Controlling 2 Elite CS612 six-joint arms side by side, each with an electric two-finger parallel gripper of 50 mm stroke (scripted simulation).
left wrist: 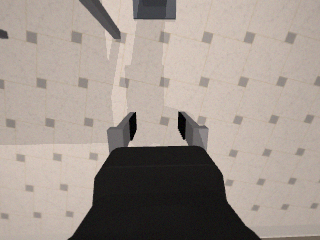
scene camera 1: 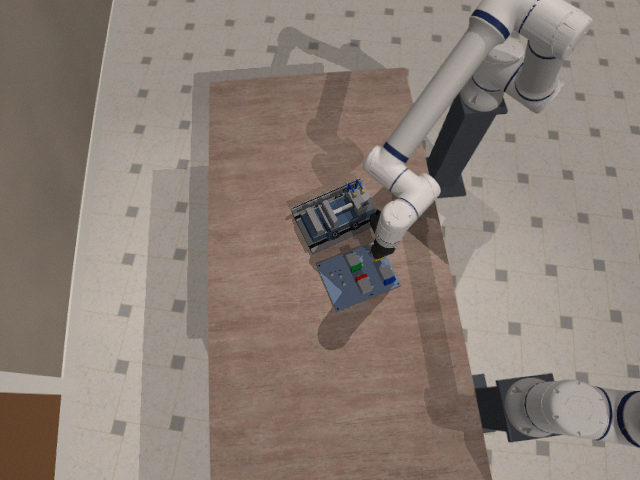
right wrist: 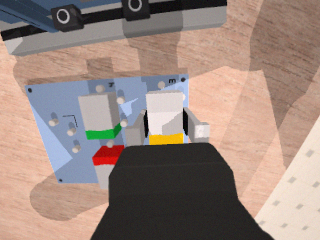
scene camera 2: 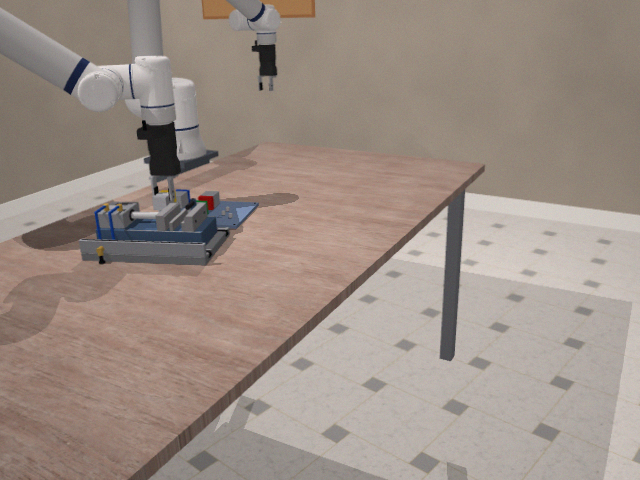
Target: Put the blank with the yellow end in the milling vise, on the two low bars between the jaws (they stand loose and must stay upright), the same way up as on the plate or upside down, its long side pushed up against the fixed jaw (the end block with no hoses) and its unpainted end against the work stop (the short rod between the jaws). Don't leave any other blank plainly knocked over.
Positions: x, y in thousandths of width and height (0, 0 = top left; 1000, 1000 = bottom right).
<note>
I see my left gripper (left wrist: 492, 502), my right gripper (scene camera 2: 257, 416), a green-ended blank (right wrist: 314, 469), a red-ended blank (right wrist: 330, 660) and a yellow-ended blank (right wrist: 514, 452).
My right gripper also shows in the right wrist view (right wrist: 514, 485). The left wrist view does not show the green-ended blank: it is out of frame. The left wrist view does not show the red-ended blank: it is out of frame.
</note>
